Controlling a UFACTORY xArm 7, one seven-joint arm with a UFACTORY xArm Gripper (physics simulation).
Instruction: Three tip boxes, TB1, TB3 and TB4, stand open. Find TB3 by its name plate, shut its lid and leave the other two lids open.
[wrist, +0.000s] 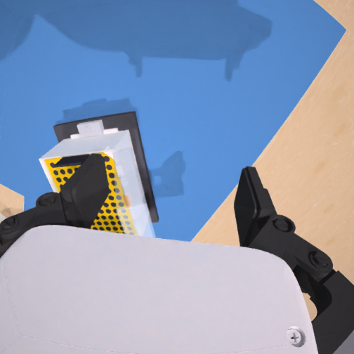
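A white tip box (82, 148) with a yellow, black-holed top (114, 220) is in the left half of the wrist view. Its name plate does not show, so I cannot tell which box it is. A see-through lid (139, 192) runs along the box's right side and partly overlaps the right edge of the yellow top; its exact tilt is hard to tell. My gripper (170, 179) is open and empty. Its left finger covers part of the yellow top; contact cannot be told. Its right finger is well right of the box. The near end of the box is hidden behind the gripper body. The other two boxes do not show.
A dark base plate (147, 182) lies under the box, with a white clasp (90, 128) at its far end. The blue mat (220, 120) surrounds it. Pale wooden table (310, 165) shows beyond the mat's edge at the right. Gripper shadows fall on the mat.
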